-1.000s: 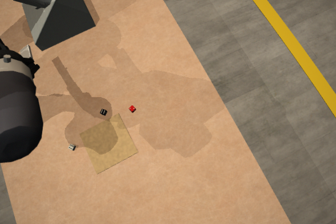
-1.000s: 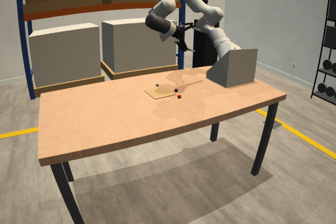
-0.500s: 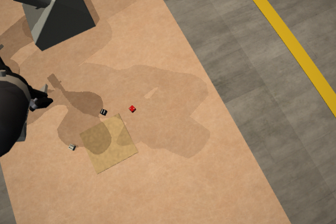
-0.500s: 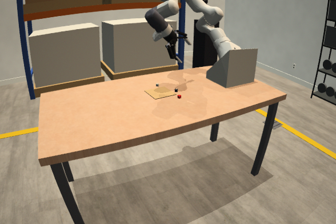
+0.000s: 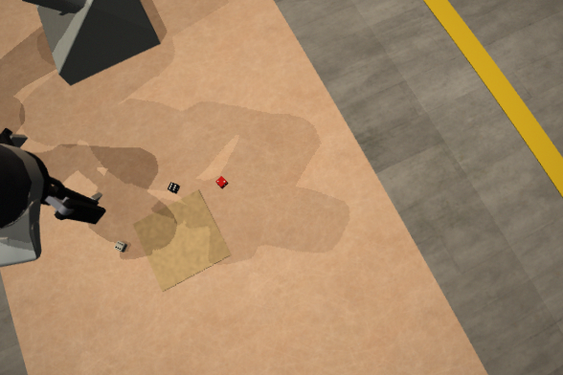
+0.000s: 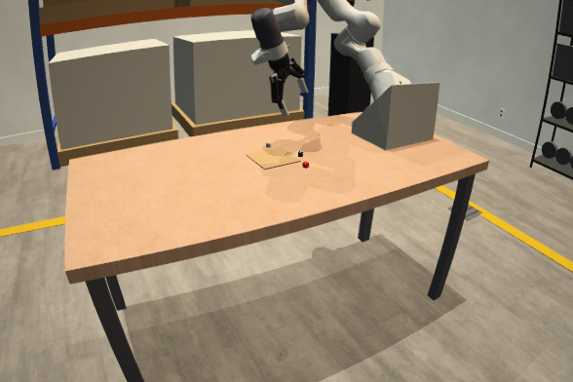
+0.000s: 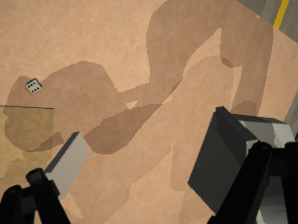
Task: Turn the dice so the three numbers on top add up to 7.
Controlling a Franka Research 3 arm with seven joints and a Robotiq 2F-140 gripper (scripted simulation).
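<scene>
My gripper is now 11 cm short of the white die and 15 cm above it. Round my hand: black die 6 cm ahead, 14 cm to the left, 15 cm below; red die 10 cm ahead, 22 cm to the left, 15 cm below; tan mat 15 cm ahead, 10 cm to the left, 16 cm below.
</scene>
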